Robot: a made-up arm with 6 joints. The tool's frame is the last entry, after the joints.
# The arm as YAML. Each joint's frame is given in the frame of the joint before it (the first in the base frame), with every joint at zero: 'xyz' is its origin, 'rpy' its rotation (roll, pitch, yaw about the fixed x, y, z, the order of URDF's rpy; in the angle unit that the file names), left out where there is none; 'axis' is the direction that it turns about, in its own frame. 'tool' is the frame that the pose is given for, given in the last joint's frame.
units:
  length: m
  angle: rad
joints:
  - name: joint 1
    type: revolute
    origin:
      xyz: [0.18, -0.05, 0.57]
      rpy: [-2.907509, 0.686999, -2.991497]
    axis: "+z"
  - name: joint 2
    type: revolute
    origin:
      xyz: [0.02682, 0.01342, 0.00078]
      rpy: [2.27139, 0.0, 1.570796]
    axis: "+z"
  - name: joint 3
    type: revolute
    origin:
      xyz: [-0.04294, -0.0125, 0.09]
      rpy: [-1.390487, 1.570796, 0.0]
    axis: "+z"
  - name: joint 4
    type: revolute
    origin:
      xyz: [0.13, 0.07, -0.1]
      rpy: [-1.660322, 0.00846, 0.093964]
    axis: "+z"
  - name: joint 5
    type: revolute
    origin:
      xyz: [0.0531, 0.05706, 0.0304]
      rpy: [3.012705, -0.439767, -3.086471]
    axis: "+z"
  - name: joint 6
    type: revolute
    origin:
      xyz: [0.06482, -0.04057, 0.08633]
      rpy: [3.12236, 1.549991, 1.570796]
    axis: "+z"
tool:
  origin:
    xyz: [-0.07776, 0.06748, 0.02]
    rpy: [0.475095, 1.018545, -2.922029]
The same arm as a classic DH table. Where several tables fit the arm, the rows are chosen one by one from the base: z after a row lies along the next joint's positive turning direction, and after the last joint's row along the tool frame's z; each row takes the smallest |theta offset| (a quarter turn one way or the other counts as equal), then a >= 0, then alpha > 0; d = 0 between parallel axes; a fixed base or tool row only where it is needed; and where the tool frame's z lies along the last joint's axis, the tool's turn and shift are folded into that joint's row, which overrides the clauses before.
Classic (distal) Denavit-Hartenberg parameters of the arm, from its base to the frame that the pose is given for. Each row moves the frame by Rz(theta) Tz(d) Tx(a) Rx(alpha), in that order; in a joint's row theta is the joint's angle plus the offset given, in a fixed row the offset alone. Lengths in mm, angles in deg.
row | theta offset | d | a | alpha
base (fixed) | 77.99 | 782.8 | -11.5 | 138.77
joint 1 | -15.79 | 306.3 | 13.4 | 130.14
joint 2 | -10.33 | 125.1 | -40.0 | -90.00
joint 3 | -84.57 | -114.8 | -136.0 | 95.13
joint 4 | 76.71 | 10.8 | -68.1 | 153.81
joint 5 | 75.82 | 1.1 | 64.0 | 91.19
joint 6 | -18.54 | 11.6 | 39.2 | -62.19
tool (fixed) | 105.74 | 107.6 | 0.0 | 0.00

